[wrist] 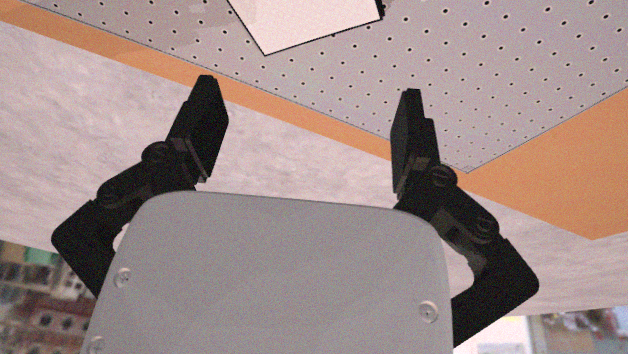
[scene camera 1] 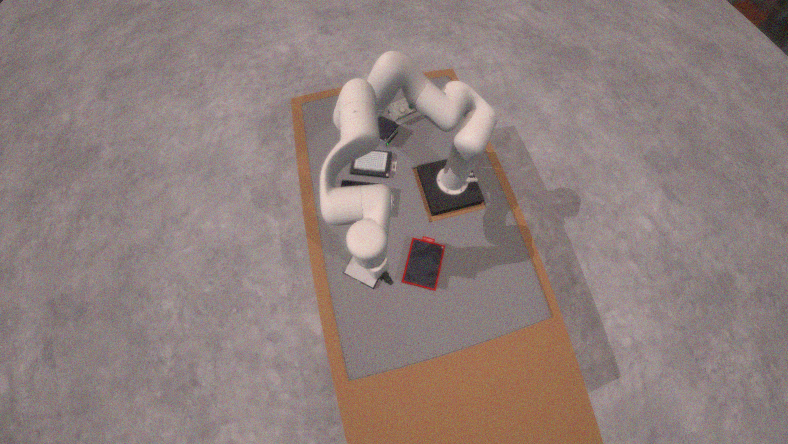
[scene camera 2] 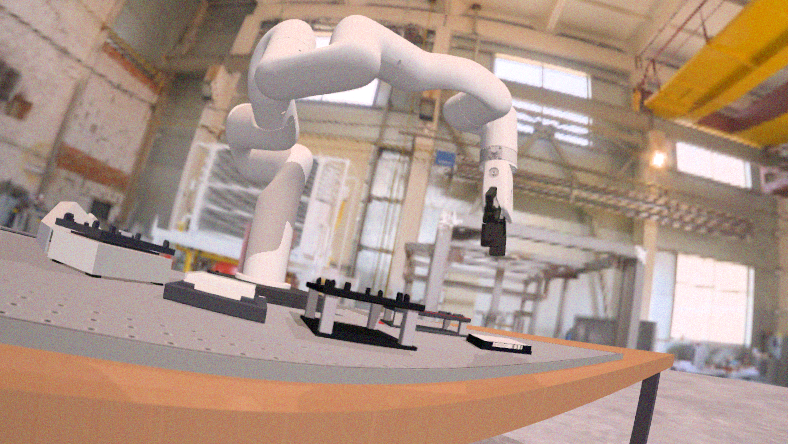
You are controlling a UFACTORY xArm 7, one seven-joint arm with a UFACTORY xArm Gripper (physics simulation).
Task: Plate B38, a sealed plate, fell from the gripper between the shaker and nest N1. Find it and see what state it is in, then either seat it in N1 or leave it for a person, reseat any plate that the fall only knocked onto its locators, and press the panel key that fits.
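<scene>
A flat plate with a plain white face up and dark edges lies on the table beyond the raised black nest N1. No label on it is legible, so I cannot confirm that it is B38; its seal cannot be judged. N1 stands on posts with its locators bare, and the arm hides most of it in scene camera 1. My gripper is open and empty, high above the table near the white-faced plate. A white plate sits in a low dark-grey holder.
A red-rimmed black nest stands beside the white-faced plate. The shaker, with a dark top and a green light, stands at the other end. The key panel is partly behind the arm. The arm's base stands alongside.
</scene>
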